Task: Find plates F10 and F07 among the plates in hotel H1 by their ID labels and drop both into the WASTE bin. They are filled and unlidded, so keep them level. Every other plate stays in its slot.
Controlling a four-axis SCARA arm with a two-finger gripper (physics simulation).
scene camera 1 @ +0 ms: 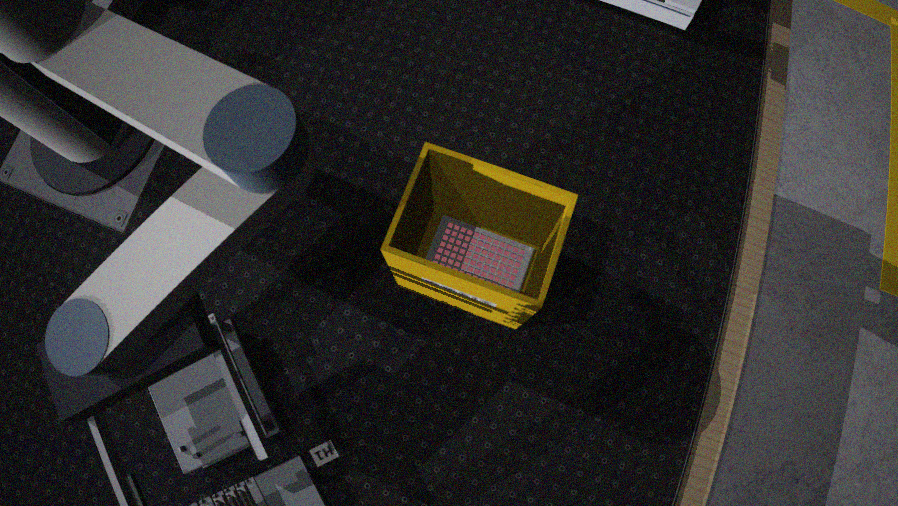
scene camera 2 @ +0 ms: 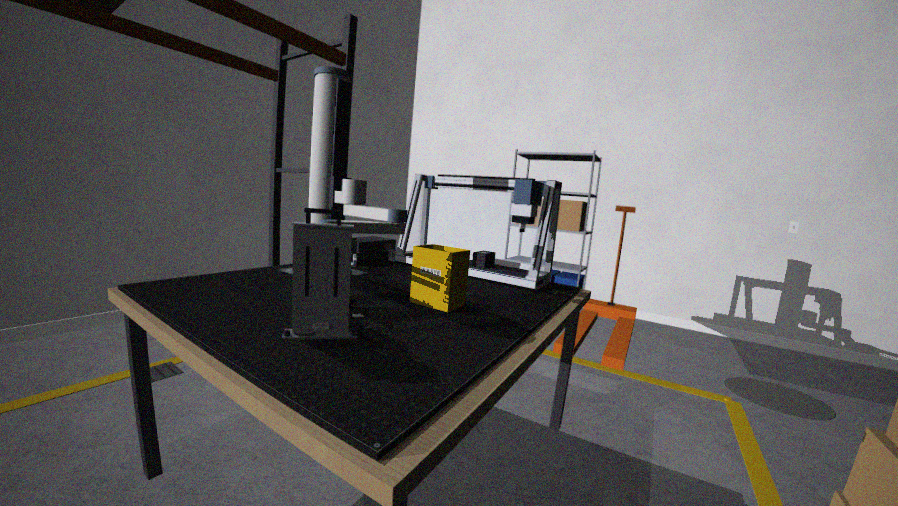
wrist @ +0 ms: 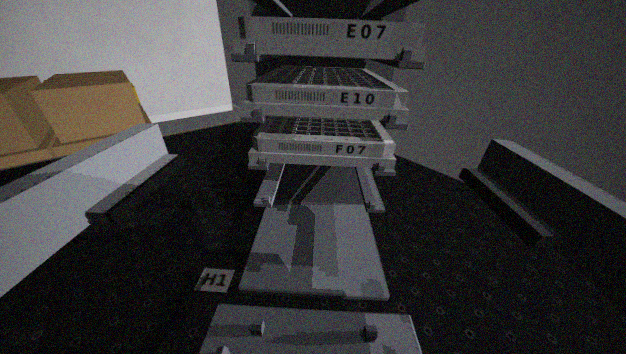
I see my gripper [wrist: 321,150], a plate e10 [wrist: 294,91] and a plate e07 [wrist: 347,38].
Scene camera 2 does not show the plate e10, which is hidden by a hotel H1.
